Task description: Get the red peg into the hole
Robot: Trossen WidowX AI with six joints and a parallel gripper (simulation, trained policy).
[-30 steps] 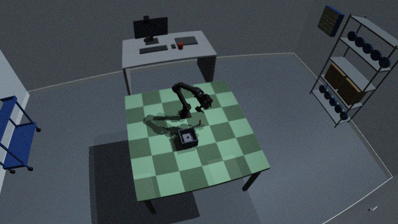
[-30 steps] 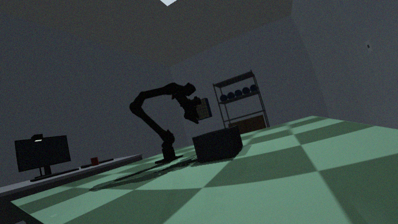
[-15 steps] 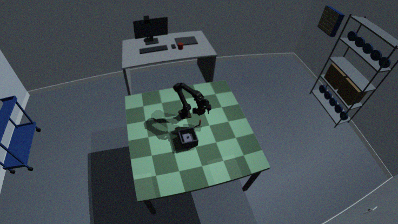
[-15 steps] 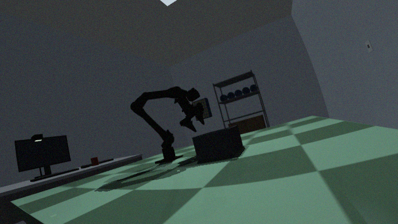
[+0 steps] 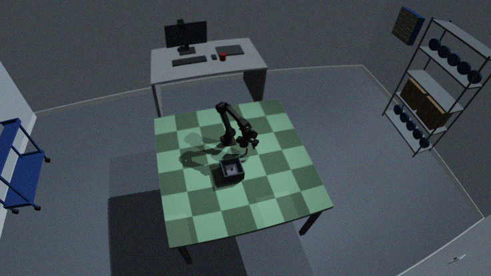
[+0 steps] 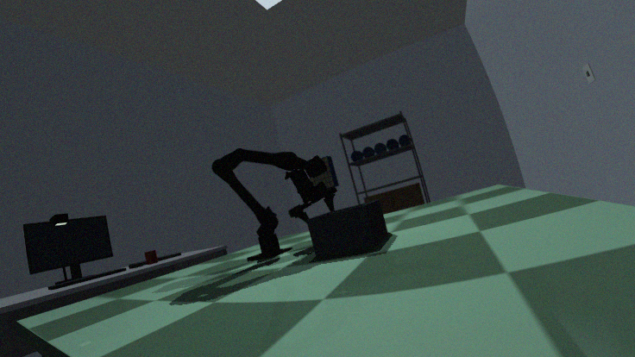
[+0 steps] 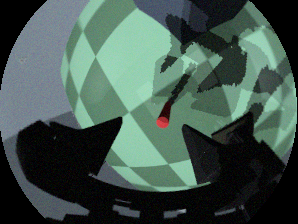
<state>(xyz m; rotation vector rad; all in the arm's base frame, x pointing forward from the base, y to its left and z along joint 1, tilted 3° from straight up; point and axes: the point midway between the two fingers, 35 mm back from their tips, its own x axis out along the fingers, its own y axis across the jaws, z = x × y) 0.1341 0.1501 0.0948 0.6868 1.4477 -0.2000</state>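
Right now my gripper tip is 2 cm to the left of the red peg and 2 cm above it. From my gripper tip the other things lie so: dark grey box (20 cm ahead, 16 cm to the right, 4 cm below).
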